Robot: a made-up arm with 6 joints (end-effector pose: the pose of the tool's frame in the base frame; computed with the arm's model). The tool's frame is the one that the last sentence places.
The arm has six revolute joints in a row. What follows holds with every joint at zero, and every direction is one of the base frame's. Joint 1 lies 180.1 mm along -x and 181.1 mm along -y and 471.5 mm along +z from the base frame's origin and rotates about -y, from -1.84 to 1.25 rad. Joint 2 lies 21.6 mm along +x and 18.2 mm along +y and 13.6 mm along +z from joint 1 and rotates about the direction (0.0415, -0.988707, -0.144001), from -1.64 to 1.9 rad. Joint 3 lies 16.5 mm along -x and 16.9 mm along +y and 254.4 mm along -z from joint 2 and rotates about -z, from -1.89 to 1.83 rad. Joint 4 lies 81.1 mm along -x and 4.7 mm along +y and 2.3 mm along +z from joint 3 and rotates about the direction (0.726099, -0.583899, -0.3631), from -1.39 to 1 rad. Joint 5 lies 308.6 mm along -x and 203.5 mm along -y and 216.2 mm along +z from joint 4 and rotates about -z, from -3.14 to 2.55 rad. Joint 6 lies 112.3 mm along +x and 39.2 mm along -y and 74.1 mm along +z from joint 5 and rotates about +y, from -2.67 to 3.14 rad. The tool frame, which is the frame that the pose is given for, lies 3.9 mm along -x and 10.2 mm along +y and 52.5 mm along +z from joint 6; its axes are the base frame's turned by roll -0.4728, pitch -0.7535 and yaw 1.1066 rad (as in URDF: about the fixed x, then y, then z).
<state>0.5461 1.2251 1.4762 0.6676 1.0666 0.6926</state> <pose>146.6 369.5 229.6 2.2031 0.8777 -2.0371</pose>
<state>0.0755 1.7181 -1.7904 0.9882 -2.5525 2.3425</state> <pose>84.1 -755.3 524.4 2.7172 0.1826 -0.1980</pose>
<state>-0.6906 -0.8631 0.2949 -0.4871 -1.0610 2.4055</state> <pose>-97.9 -110.5 684.5 2.7885 -0.7217 2.8253</pose>
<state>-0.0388 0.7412 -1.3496 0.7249 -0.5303 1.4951</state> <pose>-31.2 -557.6 405.2 0.0325 0.0972 2.3242</pose>
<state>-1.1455 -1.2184 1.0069 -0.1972 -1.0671 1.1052</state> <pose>33.8 29.8 552.8 3.0182 0.2708 2.1723</pose>
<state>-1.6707 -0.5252 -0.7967 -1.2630 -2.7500 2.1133</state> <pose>183.5 -200.4 517.5 -0.7443 0.6234 -1.3345</pose>
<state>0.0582 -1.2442 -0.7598 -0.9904 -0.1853 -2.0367</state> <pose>-31.7 -166.8 611.3 -3.0350 -1.0286 -1.5775</pose>
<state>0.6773 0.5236 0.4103 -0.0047 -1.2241 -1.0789</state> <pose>-369.3 -116.2 160.5 -2.1947 0.5117 2.9330</pose>
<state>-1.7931 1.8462 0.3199 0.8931 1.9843 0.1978</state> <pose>-824.9 -79.0 62.4 0.5564 -0.2216 -2.1841</pose>
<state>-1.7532 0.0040 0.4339 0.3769 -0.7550 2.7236</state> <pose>-198.1 -141.9 841.9 -2.8894 -0.0249 2.3170</pose>
